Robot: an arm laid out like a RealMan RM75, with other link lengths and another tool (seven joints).
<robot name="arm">
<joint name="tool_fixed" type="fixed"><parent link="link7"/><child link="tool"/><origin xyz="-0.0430 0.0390 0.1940" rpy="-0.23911 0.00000 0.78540"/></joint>
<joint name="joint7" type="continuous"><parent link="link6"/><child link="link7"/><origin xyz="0.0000 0.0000 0.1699" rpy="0.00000 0.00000 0.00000"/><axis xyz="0 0 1"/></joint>
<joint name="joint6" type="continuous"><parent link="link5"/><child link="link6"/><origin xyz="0.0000 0.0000 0.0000" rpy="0.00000 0.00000 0.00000"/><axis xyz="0 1 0"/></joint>
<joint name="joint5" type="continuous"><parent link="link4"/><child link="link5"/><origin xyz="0.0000 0.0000 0.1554" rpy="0.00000 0.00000 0.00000"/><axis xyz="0 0 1"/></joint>
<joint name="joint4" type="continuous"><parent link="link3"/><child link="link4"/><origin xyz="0.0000 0.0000 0.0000" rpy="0.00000 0.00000 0.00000"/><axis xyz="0 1 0"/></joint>
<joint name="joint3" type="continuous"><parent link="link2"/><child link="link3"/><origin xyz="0.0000 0.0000 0.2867" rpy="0.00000 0.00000 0.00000"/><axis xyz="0 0 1"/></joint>
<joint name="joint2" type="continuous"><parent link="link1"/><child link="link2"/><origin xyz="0.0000 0.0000 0.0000" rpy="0.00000 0.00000 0.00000"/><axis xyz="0 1 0"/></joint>
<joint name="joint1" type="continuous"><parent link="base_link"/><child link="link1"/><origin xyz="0.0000 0.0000 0.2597" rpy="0.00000 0.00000 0.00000"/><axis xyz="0 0 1"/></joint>
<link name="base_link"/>
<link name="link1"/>
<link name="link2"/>
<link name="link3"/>
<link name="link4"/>
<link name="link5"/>
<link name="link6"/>
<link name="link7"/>
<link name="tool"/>
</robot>
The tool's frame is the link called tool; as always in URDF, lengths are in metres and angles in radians. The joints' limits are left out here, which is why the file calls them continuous.
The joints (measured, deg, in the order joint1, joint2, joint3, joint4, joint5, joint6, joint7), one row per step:
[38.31 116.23 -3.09 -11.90 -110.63 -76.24 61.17]
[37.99 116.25 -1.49 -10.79 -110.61 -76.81 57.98]
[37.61 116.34 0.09 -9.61 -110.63 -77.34 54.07]
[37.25 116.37 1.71 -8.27 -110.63 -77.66 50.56]
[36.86 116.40 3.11 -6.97 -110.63 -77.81 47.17]
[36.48 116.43 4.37 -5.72 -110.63 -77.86 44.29]
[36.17 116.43 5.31 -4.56 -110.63 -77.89 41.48]
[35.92 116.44 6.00 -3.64 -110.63 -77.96 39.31]
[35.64 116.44 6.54 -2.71 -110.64 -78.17 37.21]
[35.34 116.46 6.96 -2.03 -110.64 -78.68 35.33]
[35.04 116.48 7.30 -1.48 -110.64 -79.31 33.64]
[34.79 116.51 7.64 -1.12 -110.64 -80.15 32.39]
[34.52 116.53 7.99 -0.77 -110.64 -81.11 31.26]
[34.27 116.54 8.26 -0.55 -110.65 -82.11 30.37]
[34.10 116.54 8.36 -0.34 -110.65 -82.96 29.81]
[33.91 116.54 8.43 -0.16 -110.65 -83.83 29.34]
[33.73 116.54 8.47 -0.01 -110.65 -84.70 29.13]
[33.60 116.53 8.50 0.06 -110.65 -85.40 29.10]
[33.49 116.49 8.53 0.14 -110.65 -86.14 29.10]
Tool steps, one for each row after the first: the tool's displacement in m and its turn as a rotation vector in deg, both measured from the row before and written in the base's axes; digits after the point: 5 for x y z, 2 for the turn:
[-0.00127 -0.00182 0.00396 1.86 -0.46 0.79]
[-0.00114 -0.00256 0.00251 2.13 -0.99 0.96]
[-0.00028 -0.00137 0.00307 1.99 -0.68 0.56]
[0.00062 -0.00122 0.00191 1.83 -0.83 0.39]
[0.00099 -0.00084 0.00162 1.54 -0.60 0.16]
[0.00033 -0.00120 0.00037 1.36 -0.83 0.31]
[-0.00009 -0.00121 0.00015 1.02 -0.62 0.27]
[-0.00076 -0.00207 -0.00021 0.91 -0.59 0.41]
[-0.00158 -0.00287 0.00056 0.92 -0.53 0.60]
[-0.00186 -0.00315 0.00093 0.89 -0.47 0.66]
[-0.00273 -0.00327 0.00224 0.84 -0.17 0.73]
[-0.00299 -0.00357 0.00291 0.85 -0.03 0.76]
[-0.00297 -0.00363 0.00307 0.76 0.02 0.77]
[-0.00303 -0.00334 0.00220 0.46 0.13 0.70]
[-0.00286 -0.00348 0.00226 0.42 0.17 0.68]
[-0.00283 -0.00345 0.00242 0.28 0.34 0.63]
[-0.00218 -0.00264 0.00220 0.18 0.34 0.48]
[-0.00241 -0.00271 0.00252 0.19 0.36 0.53]

